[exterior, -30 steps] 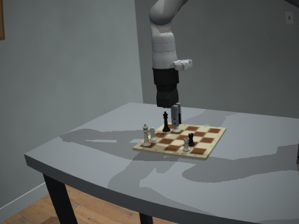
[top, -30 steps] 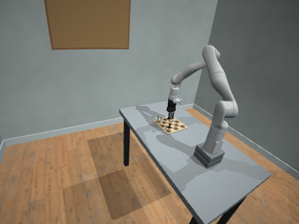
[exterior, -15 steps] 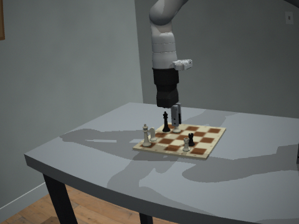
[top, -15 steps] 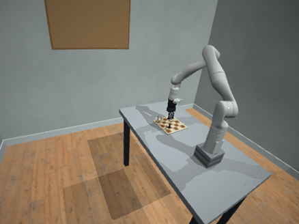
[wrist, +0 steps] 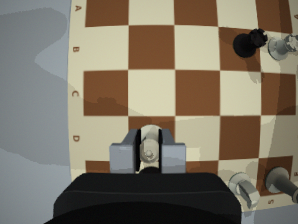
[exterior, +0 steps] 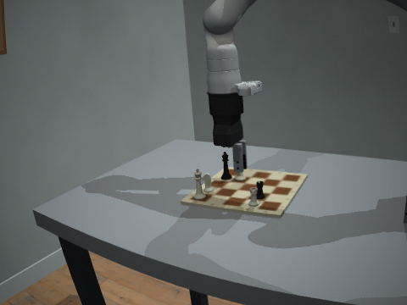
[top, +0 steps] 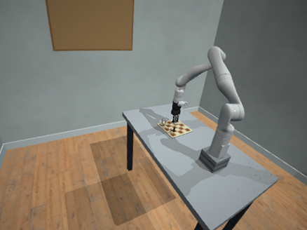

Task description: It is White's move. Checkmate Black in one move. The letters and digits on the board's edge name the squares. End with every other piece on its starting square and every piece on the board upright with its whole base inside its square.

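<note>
The white piece is 1 cm below my hand. Round my hand: black rook: 9 cm behind, 7 cm to the left, 2 cm below; chessboard: 4 cm below, 4 cm behind, 3 cm to the left; black king: 4 cm ahead, 1 cm to the left, 1 cm below.
</note>
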